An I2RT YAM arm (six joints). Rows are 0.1 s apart.
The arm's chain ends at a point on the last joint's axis. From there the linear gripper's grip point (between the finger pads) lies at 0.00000 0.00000 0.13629 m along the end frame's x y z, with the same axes.
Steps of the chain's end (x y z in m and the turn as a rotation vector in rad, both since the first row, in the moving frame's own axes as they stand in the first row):
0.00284 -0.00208 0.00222 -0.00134 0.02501 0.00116
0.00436 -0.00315 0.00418 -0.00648 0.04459 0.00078
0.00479 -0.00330 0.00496 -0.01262 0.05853 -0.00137
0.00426 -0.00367 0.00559 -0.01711 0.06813 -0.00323
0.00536 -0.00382 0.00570 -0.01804 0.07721 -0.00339
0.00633 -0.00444 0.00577 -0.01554 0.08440 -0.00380
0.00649 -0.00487 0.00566 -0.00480 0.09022 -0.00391
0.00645 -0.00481 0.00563 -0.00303 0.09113 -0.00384
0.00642 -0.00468 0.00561 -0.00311 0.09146 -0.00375
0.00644 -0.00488 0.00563 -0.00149 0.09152 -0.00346
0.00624 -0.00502 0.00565 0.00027 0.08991 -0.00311
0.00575 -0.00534 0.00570 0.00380 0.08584 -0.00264
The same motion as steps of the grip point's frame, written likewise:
0.00625 -0.00190 0.00218 -0.00134 0.02501 0.00116
0.01043 -0.00226 0.00404 -0.00648 0.04459 0.00078
0.01276 -0.00159 0.00472 -0.01262 0.05853 -0.00137
0.01354 -0.00135 0.00525 -0.01711 0.06813 -0.00323
0.01588 -0.00138 0.00527 -0.01804 0.07721 -0.00339
0.01782 -0.00235 0.00527 -0.01554 0.08440 -0.00380
0.01877 -0.00424 0.00510 -0.00480 0.09022 -0.00391
0.01885 -0.00442 0.00506 -0.00303 0.09113 -0.00384
0.01887 -0.00428 0.00504 -0.00311 0.09146 -0.00375
0.01890 -0.00470 0.00506 -0.00149 0.09152 -0.00346
0.01848 -0.00508 0.00510 0.00027 0.08991 -0.00311
0.01743 -0.00587 0.00520 0.00380 0.08584 -0.00264

